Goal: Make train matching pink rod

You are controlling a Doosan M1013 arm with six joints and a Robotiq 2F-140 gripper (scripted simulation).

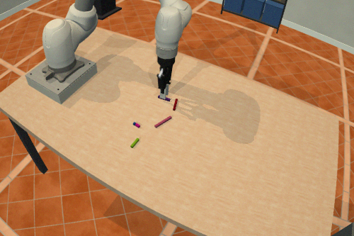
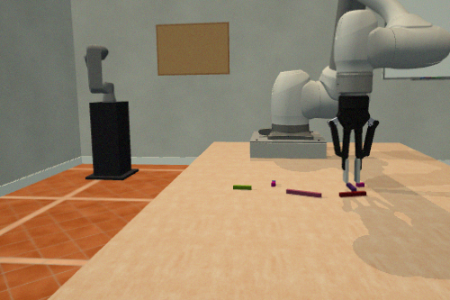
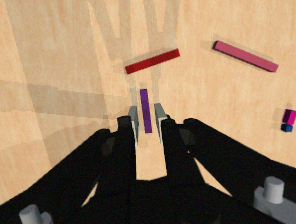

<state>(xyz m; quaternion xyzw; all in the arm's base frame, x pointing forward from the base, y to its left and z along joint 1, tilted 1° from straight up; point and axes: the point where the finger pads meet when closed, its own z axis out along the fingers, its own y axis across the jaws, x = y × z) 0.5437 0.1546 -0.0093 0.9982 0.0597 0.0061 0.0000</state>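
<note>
Right now my hand is 50 mm above the purple rod. From my hand the other things lie so: pink rod (70 mm ahead, 130 mm to the right, 50 mm below); then red rod (70 mm ahead, 10 mm to the right, 50 mm below); then blue rod (20 mm behind, 210 mm to the right, 50 mm below).
</note>
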